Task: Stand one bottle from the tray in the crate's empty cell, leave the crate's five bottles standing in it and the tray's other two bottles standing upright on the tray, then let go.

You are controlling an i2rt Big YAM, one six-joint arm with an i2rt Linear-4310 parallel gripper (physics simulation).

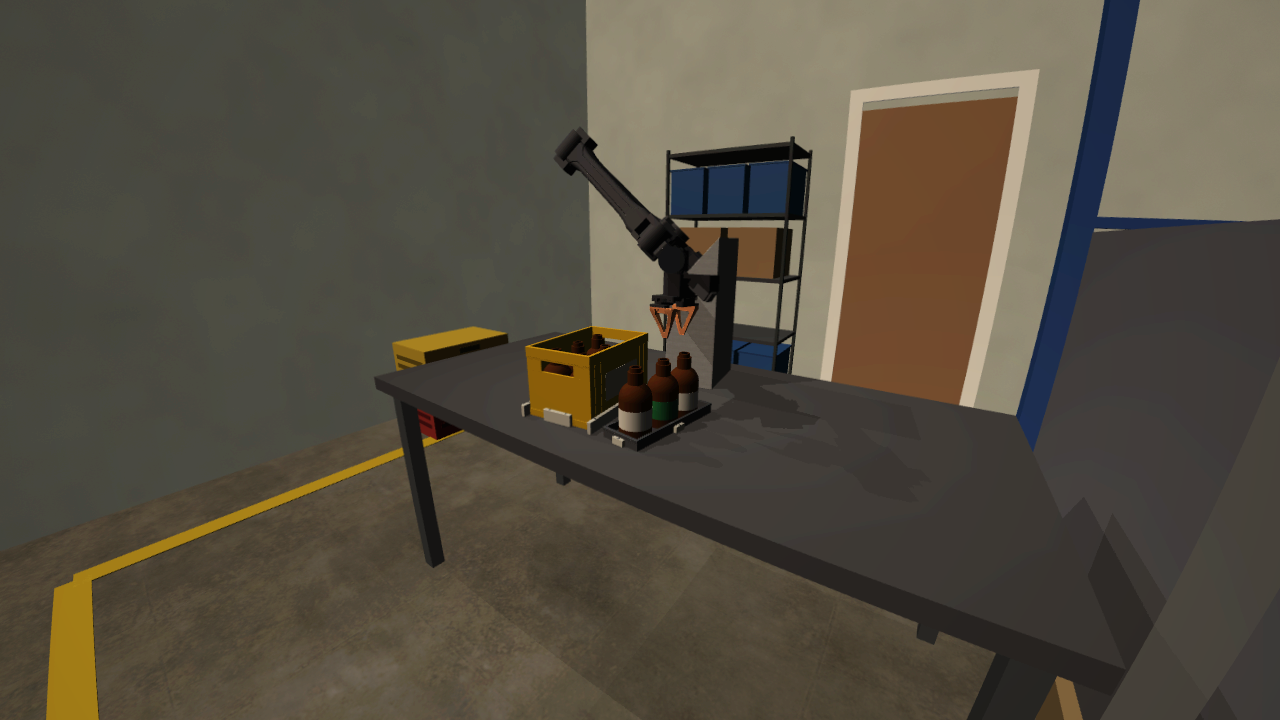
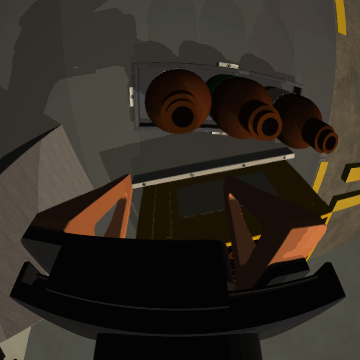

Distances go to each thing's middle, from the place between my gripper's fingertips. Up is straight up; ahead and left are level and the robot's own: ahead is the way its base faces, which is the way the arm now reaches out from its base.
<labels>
My gripper is now 18 cm above the pale strip [image 2: 231, 162], 10 cm to the left of it and 7 cm short of it.
</labels>
